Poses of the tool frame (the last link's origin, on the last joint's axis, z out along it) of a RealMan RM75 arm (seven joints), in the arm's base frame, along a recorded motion.
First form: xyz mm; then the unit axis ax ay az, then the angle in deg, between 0 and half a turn.
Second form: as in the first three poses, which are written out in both.
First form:
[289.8 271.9 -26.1 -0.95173 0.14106 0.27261 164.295]
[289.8 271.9 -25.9 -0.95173 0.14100 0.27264 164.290]
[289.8 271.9 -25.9 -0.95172 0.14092 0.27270 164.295]
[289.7 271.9 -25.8 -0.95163 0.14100 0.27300 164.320]
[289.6 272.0 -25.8 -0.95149 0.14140 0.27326 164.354]
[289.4 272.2 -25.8 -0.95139 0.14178 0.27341 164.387]
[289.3 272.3 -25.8 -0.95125 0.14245 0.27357 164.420]
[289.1 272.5 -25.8 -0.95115 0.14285 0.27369 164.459]
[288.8 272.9 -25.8 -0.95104 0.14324 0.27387 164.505]
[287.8 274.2 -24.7 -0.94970 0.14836 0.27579 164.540]
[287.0 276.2 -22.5 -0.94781 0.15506 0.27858 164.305]
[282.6 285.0 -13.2 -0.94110 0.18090 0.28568 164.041]
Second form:
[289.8 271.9 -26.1 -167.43 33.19 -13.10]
[289.8 271.9 -25.9 -167.42 33.19 -13.09]
[289.8 271.9 -25.9 -167.42 33.20 -13.08]
[289.7 271.9 -25.8 -167.46 33.23 -13.10]
[289.6 272.0 -25.8 -167.51 33.26 -13.16]
[289.4 272.2 -25.8 -167.57 33.28 -13.22]
[289.3 272.3 -25.8 -167.63 33.31 -13.32]
[289.1 272.5 -25.8 -167.69 33.33 -13.39]
[288.8 272.9 -25.8 -167.76 33.35 -13.45]
[287.8 274.2 -24.7 -168.02 33.64 -14.12]
[287.0 276.2 -22.5 -168.04 34.07 -14.91]
[282.6 285.0 -13.2 -168.89 35.25 -18.22]

